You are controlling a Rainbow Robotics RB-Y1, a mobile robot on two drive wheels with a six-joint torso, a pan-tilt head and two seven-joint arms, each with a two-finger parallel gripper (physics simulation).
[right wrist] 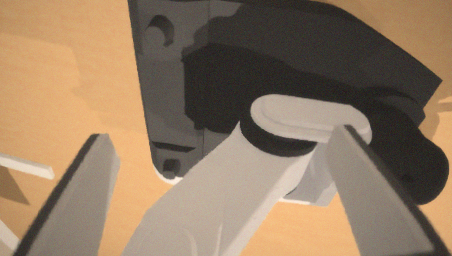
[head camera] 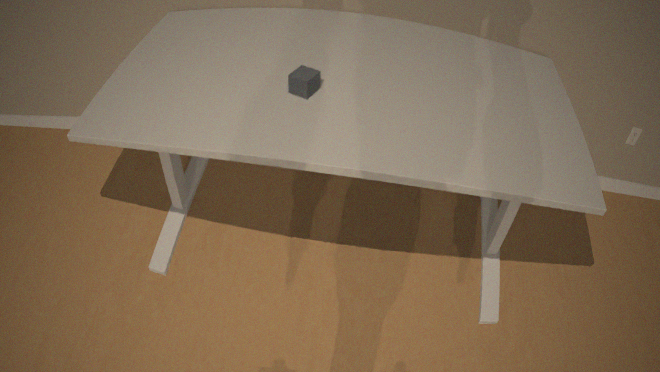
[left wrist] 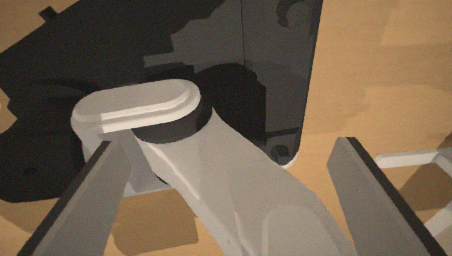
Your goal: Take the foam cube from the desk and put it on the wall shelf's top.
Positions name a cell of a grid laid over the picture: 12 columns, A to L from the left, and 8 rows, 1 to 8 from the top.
Scene:
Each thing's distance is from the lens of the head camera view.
grey foam cube (head camera: F2): 116 cm
white desk (head camera: H3): 120 cm

